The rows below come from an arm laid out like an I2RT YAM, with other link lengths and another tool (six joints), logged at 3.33 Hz.
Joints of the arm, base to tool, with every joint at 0 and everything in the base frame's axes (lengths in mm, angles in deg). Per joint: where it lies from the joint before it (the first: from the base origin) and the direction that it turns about. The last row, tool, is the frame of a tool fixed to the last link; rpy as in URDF.
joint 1: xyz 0 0 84.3 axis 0 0 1
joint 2: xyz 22.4 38 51 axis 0 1 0
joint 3: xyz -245.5 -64 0 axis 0 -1 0
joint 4: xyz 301.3 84.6 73.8 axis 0 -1 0
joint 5: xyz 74 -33.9 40.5 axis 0 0 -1
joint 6: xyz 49.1 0 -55.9 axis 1 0 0
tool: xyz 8 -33 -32 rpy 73.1 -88.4 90
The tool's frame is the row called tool.
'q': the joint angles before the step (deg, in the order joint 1, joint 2, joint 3, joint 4, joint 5, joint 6). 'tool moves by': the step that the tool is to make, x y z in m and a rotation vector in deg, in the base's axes. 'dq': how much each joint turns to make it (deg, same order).
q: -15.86 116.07 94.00 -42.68 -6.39 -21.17
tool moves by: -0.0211 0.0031 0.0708 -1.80 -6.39 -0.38
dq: -0.36 -9.98 -0.47 -2.87 -0.02 0.03
